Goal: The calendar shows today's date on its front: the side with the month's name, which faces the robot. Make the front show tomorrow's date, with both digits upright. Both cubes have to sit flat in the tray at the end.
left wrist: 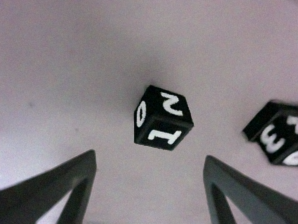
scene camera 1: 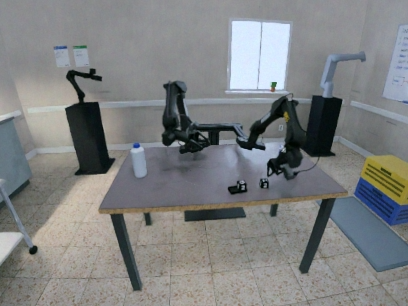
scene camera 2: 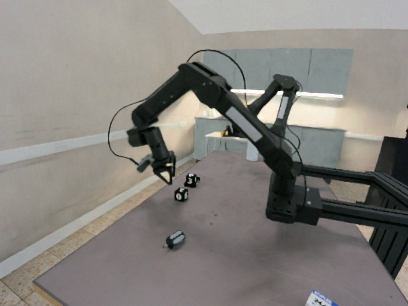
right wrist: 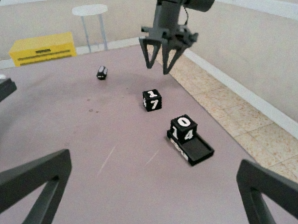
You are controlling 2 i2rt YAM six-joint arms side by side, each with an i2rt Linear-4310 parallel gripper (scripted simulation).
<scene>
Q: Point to a black cube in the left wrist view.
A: At 162, 119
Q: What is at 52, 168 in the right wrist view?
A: The right gripper.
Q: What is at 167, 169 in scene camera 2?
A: The left gripper.
</scene>
